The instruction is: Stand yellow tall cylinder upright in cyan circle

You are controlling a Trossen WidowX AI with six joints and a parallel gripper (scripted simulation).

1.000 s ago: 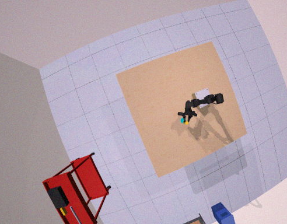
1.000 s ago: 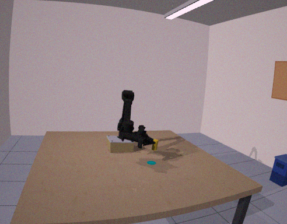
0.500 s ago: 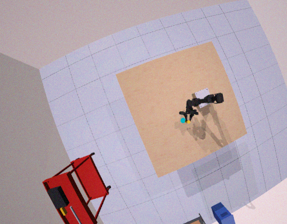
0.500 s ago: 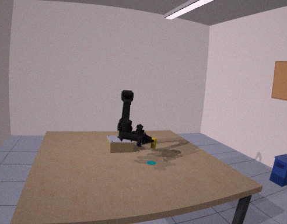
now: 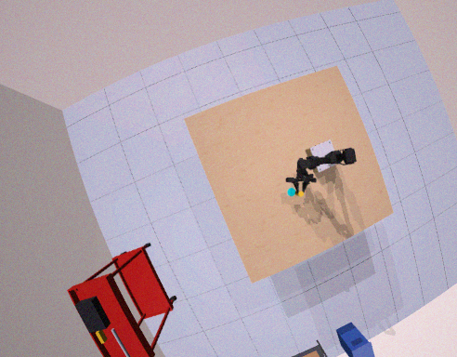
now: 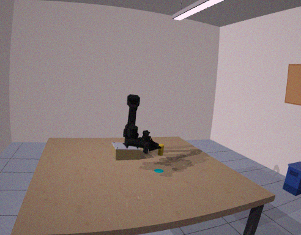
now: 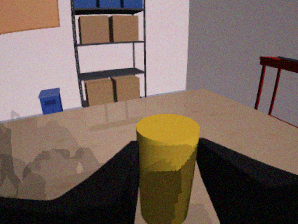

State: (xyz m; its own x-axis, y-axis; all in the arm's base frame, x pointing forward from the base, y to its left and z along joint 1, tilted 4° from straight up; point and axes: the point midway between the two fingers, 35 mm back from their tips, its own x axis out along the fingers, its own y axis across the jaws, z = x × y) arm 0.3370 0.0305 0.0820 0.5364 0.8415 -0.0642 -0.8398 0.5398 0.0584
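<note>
Right now the cyan circle is 16 cm below my gripper tip. Round my gripper tip: yellow tall cylinder 2 cm below.
</note>
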